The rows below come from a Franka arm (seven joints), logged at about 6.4 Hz.
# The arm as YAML. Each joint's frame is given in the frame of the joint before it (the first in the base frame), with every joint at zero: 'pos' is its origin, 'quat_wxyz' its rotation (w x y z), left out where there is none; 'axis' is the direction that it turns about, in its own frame. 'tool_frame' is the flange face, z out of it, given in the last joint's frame.
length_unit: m
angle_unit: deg
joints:
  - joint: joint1
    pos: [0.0, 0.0, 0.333]
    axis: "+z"
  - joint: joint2
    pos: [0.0, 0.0, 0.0]
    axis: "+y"
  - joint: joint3
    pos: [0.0, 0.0, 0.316]
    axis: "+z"
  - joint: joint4
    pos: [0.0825, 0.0, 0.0]
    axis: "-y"
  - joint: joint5
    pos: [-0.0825, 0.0, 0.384]
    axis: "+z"
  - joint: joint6
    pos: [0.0, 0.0, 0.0]
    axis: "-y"
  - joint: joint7
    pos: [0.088, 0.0, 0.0]
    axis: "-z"
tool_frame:
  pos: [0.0, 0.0, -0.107]
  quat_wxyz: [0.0, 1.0, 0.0, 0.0]
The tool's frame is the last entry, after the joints.
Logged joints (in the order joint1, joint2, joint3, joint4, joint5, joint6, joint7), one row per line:
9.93 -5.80 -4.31 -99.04 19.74 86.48 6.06
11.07 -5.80 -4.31 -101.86 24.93 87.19 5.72
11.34 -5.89 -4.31 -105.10 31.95 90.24 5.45
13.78 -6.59 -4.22 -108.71 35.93 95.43 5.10
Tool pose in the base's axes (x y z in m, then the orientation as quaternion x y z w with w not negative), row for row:
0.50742 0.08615 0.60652 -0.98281 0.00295 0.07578 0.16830
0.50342 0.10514 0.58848 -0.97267 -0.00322 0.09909 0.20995
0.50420 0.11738 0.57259 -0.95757 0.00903 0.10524 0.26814
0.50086 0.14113 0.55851 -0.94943 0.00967 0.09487 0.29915
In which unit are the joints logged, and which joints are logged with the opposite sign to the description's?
The joints are logged in degrees. Opposite sign: none.
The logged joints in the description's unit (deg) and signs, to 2 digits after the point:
9.93 -5.80 -4.31 -99.04 19.74 86.48 6.06
11.07 -5.80 -4.31 -101.86 24.93 87.19 5.72
11.34 -5.89 -4.31 -105.10 31.95 90.24 5.45
13.78 -6.59 -4.22 -108.71 35.93 95.43 5.10

